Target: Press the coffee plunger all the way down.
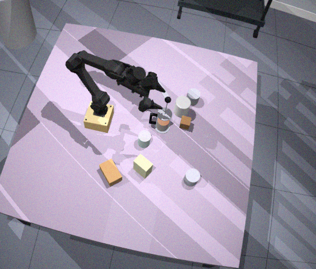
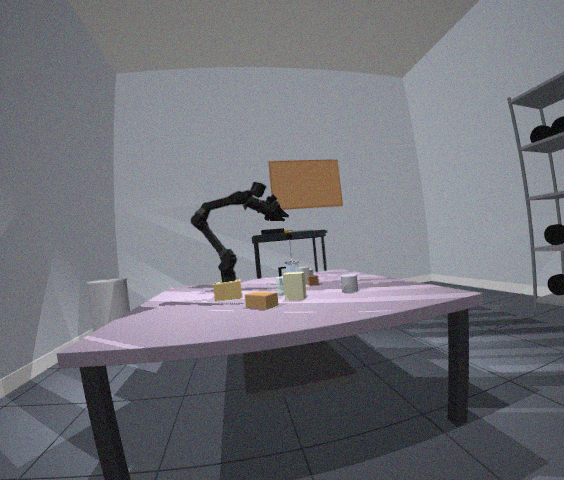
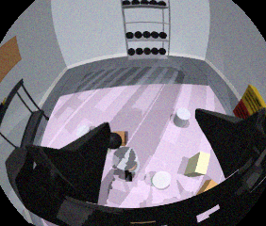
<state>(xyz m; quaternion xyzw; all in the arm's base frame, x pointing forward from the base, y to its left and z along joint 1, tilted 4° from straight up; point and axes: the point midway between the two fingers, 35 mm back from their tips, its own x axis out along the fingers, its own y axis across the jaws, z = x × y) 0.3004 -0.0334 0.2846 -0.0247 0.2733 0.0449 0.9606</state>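
Now: the glass coffee press 23 cm below my gripper tip and 6 cm to the left of it. Round my gripper tip: pale cylinder 32 cm below, 6 cm behind, 5 cm to the right; orange block 34 cm below, 27 cm to the right, 17 cm behind; orange cube 34 cm below, 13 cm ahead, 11 cm to the left.
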